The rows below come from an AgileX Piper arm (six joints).
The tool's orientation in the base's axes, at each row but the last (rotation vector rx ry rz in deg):
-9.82 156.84 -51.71
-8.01 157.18 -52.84
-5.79 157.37 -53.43
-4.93 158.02 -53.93
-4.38 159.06 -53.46
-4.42 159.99 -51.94
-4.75 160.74 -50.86
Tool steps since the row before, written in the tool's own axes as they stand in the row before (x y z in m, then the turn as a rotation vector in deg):
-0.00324 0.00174 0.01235 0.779 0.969 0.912
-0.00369 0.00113 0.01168 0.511 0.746 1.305
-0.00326 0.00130 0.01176 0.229 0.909 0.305
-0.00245 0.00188 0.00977 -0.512 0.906 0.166
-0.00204 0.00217 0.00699 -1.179 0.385 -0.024
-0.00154 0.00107 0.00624 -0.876 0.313 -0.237
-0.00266 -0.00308 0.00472 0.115 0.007 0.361
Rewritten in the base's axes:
0.00645 -0.00501 -0.00997 -0.529 0.110 -1.444
0.00657 -0.00528 -0.00895 -0.165 -0.251 -1.559
0.00607 -0.00546 -0.00916 -0.137 0.509 -0.833
0.00467 -0.00402 -0.00818 0.552 0.684 -0.581
0.00354 -0.00217 -0.00637 1.153 0.458 0.002
0.00283 -0.00255 -0.00529 0.811 0.488 0.159
0.00355 -0.00488 -0.00155 -0.039 -0.211 -0.313

